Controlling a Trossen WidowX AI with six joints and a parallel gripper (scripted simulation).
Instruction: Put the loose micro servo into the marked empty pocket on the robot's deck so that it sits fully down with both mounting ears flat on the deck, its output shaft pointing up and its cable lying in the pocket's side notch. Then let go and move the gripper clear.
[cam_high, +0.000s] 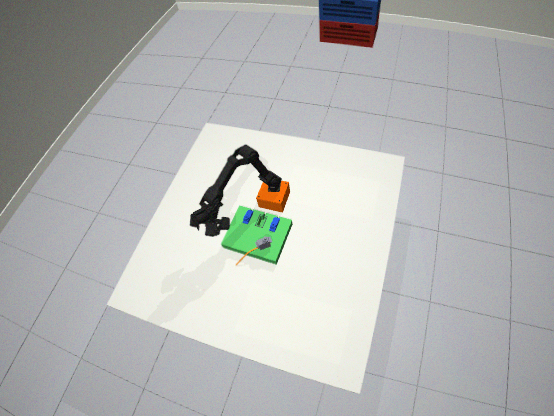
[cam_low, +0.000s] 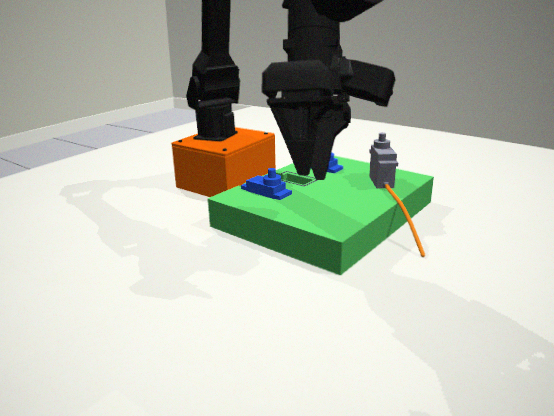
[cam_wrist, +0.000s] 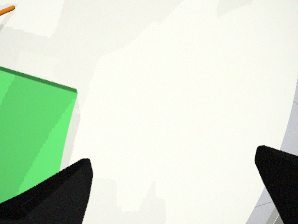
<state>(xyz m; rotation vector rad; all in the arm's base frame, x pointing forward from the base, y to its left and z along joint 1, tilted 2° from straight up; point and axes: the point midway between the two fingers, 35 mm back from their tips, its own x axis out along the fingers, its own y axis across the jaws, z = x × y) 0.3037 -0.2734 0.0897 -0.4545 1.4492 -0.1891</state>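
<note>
Right now the green deck is 20 mm behind my gripper tip, 210 mm to the left of it and 120 mm below it.
</note>
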